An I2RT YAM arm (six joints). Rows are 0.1 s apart.
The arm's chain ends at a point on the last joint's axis. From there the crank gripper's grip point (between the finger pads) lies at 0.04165 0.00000 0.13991 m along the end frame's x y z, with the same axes.
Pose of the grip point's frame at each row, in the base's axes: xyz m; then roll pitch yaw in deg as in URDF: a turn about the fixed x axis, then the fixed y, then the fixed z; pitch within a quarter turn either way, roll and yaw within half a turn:
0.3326 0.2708 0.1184 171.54 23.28 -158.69
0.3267 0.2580 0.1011 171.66 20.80 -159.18
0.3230 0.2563 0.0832 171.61 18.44 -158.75
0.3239 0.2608 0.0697 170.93 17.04 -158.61
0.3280 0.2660 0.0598 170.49 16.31 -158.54
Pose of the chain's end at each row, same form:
0.3248 0.2457 0.2620 171.54 23.28 -158.69
0.3244 0.2354 0.2453 171.66 20.80 -159.18
0.3264 0.2357 0.2277 171.61 18.44 -158.75
0.3313 0.2400 0.2140 170.93 17.04 -158.61
0.3376 0.2449 0.2039 170.49 16.31 -158.54

